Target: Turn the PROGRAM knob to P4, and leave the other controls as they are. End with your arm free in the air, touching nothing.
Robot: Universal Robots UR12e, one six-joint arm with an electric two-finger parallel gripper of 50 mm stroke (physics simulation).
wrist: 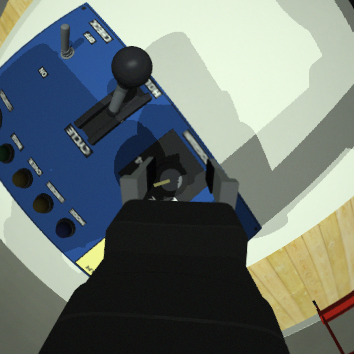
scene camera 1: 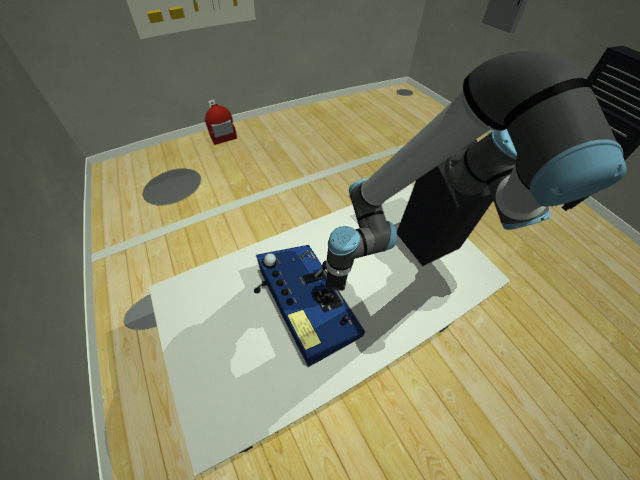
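The dark round PROGRAM knob sits on a black square plate on the blue control panel. In the wrist view its pale yellow pointer line is directed left and slightly down, below the partly shadowed P4 label. The other position labels are mostly hidden by the gripper. My gripper is open and empty, with one finger on each side of the knob as seen in the wrist view. Its height over the knob and any contact cannot be told.
A CYCLE lever with a black ball stands close to the gripper. A toggle switch stands farther off, and several round buttons line the panel's edge. A white ball-shaped control and a yellow label are also on the panel.
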